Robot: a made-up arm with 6 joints. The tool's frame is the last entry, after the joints.
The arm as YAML. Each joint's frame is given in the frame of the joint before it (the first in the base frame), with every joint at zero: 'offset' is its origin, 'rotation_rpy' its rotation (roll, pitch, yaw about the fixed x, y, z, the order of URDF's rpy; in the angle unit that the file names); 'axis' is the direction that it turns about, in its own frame. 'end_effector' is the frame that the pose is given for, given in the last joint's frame.
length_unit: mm
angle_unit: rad
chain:
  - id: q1
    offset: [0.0, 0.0, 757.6]
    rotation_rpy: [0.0, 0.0, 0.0]
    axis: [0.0, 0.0, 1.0]
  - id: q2
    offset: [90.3, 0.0, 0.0]
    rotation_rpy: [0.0, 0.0, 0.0]
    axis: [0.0, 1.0, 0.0]
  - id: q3
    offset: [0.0, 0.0, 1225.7]
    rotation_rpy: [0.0, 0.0, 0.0]
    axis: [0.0, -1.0, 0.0]
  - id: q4
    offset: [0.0, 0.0, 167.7]
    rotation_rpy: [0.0, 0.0, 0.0]
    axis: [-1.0, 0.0, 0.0]
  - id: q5
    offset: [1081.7, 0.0, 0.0]
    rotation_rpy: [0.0, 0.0, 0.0]
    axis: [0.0, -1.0, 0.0]
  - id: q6
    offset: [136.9, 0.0, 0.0]
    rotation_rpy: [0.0, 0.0, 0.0]
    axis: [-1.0, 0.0, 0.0]
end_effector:
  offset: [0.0, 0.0, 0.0]
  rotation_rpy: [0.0, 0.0, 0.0]
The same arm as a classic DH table. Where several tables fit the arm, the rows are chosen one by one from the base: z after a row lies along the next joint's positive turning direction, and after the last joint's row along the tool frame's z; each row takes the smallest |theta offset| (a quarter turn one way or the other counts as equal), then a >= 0, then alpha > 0; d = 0 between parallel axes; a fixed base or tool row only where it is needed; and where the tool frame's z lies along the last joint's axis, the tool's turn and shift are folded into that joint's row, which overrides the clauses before.
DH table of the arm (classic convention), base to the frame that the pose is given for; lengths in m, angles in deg. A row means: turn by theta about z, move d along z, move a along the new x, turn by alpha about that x. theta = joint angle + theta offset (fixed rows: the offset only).
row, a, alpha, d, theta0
q1, 0.0903, -90, 0.7576, 0
q2, 1.2257, 180, 0, -90
q3, 0.1677, -90, 0, 0
q4, 0, 90, -1.0817, 0
q5, 0, -90, 0, 0
q6, 0, 90, -0.1369, 90
tool (fixed), 0, 0, 0, -90

